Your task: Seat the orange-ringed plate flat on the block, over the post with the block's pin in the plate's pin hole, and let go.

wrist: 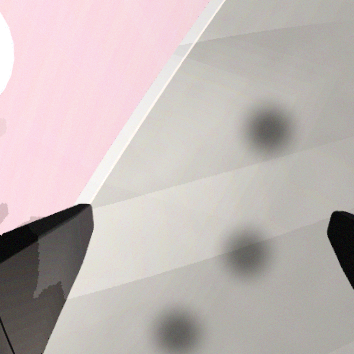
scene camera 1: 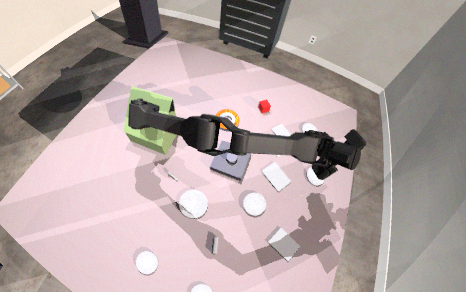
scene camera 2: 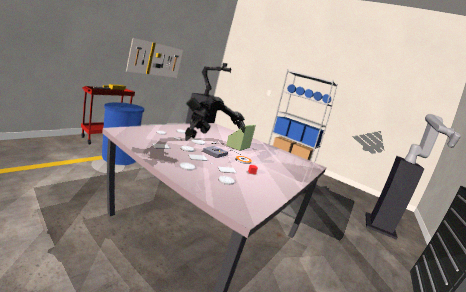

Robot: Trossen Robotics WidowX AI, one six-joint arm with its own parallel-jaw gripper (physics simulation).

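Frame: origin at the arm's base, x ahead, y left, z up, level; millimetres.
Where they show: gripper, fingertip midpoint: (wrist: 213,219) (scene camera 2: 188,135); arm's base, origin of the base link: (scene camera 1: 150,112) (scene camera 2: 242,129).
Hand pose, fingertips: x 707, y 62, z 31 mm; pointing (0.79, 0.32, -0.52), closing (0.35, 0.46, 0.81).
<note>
Each offset is from my fingertips to the top centre of the thing. "pt": to the spot under its first point. Level surfaces: height alone.
The orange-ringed plate @(pt 169 mm down, 425 mm back, 122 mm left) (scene camera 1: 236,121) (scene camera 2: 238,159) lies flat on the table, apart from the block; the arm partly covers it in scene camera 1. The dark grey block @(142 mm down, 386 mm back, 60 mm right) (scene camera 1: 224,168) (scene camera 2: 218,154) sits on the table with its round post @(142 mm down) (scene camera 1: 231,159) upright on top. The arm covers the block's far part in scene camera 1, and I cannot make out the pin. My gripper (scene camera 1: 344,159) (scene camera 2: 197,133) (wrist: 213,219) is open and empty, raised near the table edge, well away from plate and block. Neither plate nor block shows in the wrist view.
A green angled box (scene camera 1: 165,143) (scene camera 2: 241,139) stands under the arm's far end. A red cube @(141 mm down, 332 mm back, 252 mm left) (scene camera 1: 264,106) (scene camera 2: 253,169) is near the plate. White discs (scene camera 1: 254,204) (scene camera 2: 226,180) and white rectangular pieces @(176 mm down, 197 mm back, 58 mm right) (scene camera 1: 276,176) (scene camera 2: 198,157) lie around the block on the pink table (scene camera 1: 90,200) (scene camera 2: 270,200).
</note>
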